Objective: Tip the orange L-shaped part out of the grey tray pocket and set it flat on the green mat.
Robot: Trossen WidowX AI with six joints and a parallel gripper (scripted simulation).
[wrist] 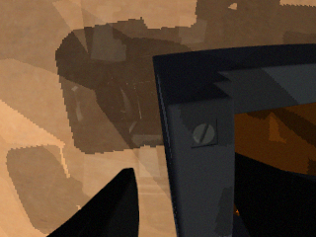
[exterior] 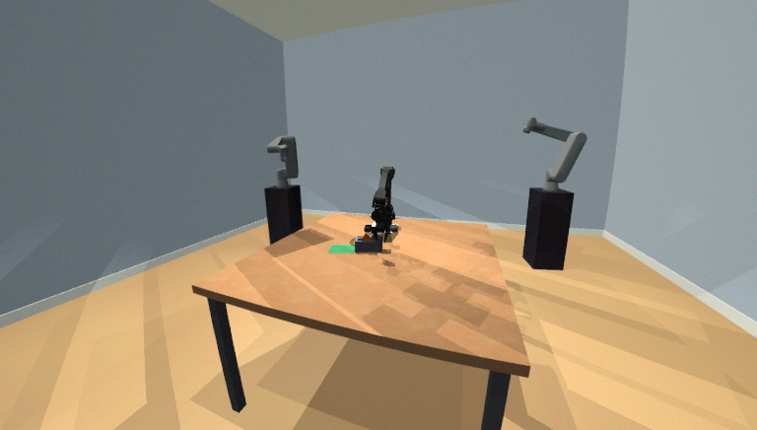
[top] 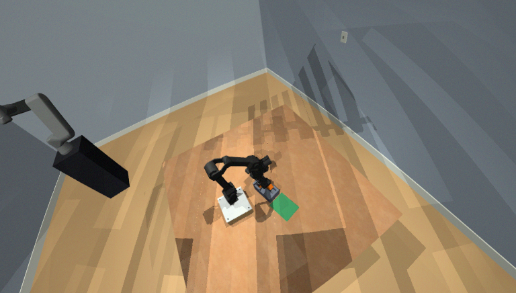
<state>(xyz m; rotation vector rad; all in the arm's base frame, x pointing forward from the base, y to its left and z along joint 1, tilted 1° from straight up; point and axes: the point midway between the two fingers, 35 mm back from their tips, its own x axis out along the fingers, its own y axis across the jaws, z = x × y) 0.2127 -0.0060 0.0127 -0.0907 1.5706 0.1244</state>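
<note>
Now: gripper tip 50 mm to the left of the orange l-shaped part and 10 mm short of it. Also, from my gripper tip: green mat 220 mm to the right, 60 mm below, 30 mm ahead.
</note>
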